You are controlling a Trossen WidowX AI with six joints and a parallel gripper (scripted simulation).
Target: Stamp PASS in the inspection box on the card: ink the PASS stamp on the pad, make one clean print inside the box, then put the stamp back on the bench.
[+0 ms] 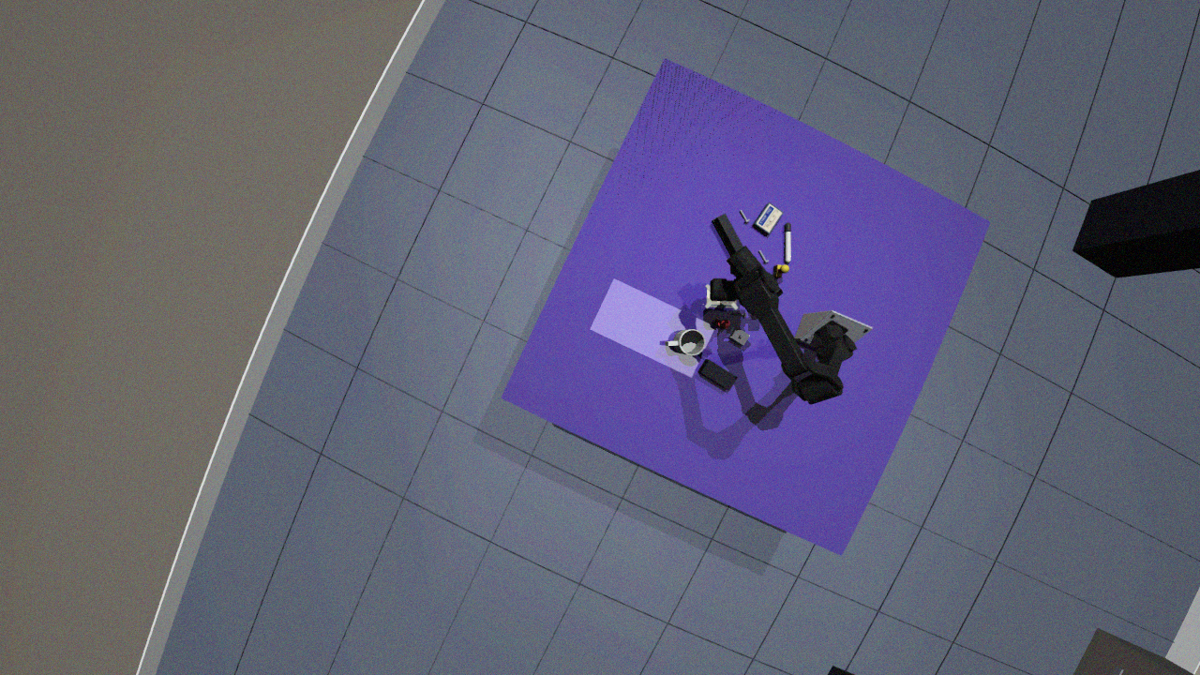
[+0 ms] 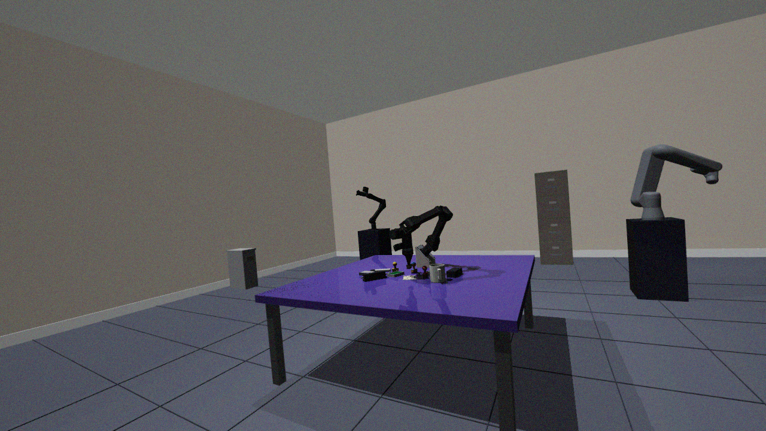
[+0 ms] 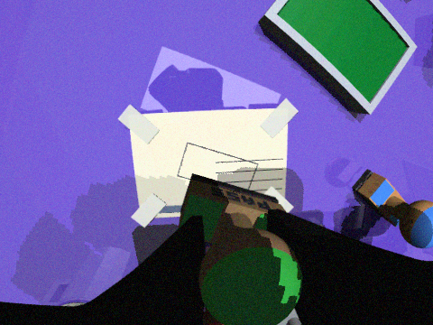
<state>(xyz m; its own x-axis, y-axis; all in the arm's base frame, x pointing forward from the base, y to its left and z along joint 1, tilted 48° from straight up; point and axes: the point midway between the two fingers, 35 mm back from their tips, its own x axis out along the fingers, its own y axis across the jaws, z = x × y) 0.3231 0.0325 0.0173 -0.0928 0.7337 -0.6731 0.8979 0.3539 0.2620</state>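
The cream card lies 8 cm below my gripper tip. From my gripper tip the other things lie so: green stamp (right at my gripper tip); then red stamp (9 cm to the left, 6 cm below, 3 cm behind); then blue stamp (12 cm behind, 6 cm below, 2 cm to the right).
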